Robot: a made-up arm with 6 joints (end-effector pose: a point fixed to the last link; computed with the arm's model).
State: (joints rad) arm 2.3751 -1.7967 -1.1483 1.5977 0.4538 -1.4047
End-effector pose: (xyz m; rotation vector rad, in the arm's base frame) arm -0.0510 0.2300 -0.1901 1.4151 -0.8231 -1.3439
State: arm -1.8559 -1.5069 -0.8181 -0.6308 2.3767 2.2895
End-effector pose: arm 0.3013 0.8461 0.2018 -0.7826 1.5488 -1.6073
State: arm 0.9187 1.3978 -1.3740 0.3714 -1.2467 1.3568
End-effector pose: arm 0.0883 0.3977 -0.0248 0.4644 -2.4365 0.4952
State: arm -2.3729 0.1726 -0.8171 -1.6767 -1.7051 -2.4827
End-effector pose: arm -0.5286 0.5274 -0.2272 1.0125 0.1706 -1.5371
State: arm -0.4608 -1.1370 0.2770 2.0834 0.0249 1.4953
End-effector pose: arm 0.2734 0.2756 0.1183 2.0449 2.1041 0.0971
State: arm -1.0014 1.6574 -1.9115 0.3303 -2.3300 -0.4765
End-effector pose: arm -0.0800 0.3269 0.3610 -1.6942 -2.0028 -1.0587
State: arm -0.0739 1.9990 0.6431 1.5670 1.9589 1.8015
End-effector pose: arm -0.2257 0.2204 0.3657 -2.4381 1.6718 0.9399
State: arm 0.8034 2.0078 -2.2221 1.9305 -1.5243 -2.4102
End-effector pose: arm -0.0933 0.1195 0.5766 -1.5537 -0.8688 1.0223
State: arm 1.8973 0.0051 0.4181 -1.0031 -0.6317 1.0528
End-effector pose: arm 0.2515 0.7696 -0.0013 -0.0083 2.9329 -0.5903
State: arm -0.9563 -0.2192 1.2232 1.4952 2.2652 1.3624
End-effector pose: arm -0.0780 0.3993 -0.2400 0.4655 -1.5150 2.2695
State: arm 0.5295 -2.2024 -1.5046 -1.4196 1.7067 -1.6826
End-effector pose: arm -0.5051 0.6995 -0.0945 1.9814 1.8673 -1.0517
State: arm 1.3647 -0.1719 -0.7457 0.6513 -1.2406 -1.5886
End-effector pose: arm -0.3110 0.2768 -0.0382 0.8542 2.2792 -0.3378
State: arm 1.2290 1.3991 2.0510 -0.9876 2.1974 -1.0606
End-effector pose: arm 0.1159 -0.3169 0.0595 1.3614 -1.5202 -1.2011
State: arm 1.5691 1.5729 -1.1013 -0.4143 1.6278 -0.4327
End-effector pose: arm 0.0391 -0.3351 0.0197 -0.8954 0.8406 -1.3463
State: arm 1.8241 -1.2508 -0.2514 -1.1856 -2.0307 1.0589
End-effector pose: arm -0.3268 0.7512 0.2553 1.4162 -2.2690 -0.2180
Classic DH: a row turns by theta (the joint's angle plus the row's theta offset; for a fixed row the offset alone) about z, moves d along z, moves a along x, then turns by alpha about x. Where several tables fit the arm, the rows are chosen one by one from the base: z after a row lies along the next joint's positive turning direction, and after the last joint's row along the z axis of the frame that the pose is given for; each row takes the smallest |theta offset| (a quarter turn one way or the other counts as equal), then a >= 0, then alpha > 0; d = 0 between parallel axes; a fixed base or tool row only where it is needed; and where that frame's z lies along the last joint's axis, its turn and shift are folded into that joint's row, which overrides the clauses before.
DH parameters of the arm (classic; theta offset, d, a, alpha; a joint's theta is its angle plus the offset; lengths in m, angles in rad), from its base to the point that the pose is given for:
base (fixed): 0 0.095 0 -1.5708
joint 1: 1.5708 0.2681 0.0493 1.5708
joint 2: 1.5708 -0.0608 0.1133 -1.5708
joint 3: 0 0.2056 0.0328 -1.5708
joint 4: 1.5708 -0.0553 0.008 -1.5708
joint 5: 1.5708 -0.2934 0.3014 1.5708
joint 6: 1.4669 0 0.0723 3.1416
tool (fixed): 1.4669 -0.0468 0 0

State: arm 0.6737 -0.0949 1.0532 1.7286 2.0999 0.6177
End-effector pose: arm -0.3045 0.4594 0.1740 1.0042 -1.3534 1.6658
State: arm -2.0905 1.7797 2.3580 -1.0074 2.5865 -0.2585
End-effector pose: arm 0.0985 -0.2238 0.2585 -1.5115 -0.2990 -1.7621
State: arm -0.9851 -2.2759 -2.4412 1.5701 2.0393 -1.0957
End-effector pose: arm 0.0556 0.3048 0.3390 -1.7403 1.4199 -2.1103
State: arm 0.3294 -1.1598 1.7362 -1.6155 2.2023 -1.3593
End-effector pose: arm 0.2774 0.7199 0.1132 0.2085 -0.3393 1.1460
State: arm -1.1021 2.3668 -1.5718 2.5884 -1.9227 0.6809
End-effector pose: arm -0.0526 -0.0693 -0.2717 -1.8870 1.1330 -0.4992
